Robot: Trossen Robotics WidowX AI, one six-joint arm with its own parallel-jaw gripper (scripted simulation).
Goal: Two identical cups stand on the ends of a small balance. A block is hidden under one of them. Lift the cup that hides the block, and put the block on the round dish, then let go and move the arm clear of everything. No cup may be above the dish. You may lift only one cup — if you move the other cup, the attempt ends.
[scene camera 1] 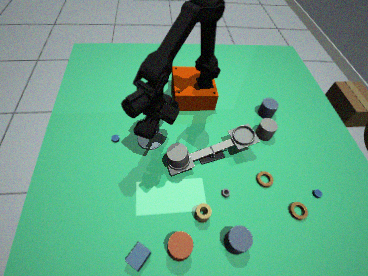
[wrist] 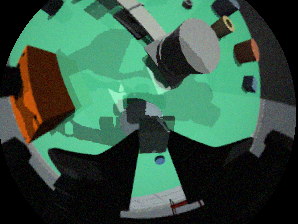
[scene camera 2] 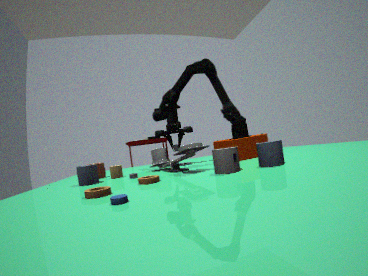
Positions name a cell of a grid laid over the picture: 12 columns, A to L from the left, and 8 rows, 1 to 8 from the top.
Labels:
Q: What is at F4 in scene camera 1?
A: The gripper.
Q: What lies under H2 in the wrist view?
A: A grey cup.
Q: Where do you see a balance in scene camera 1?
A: H4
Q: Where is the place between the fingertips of the gripper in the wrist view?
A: G5

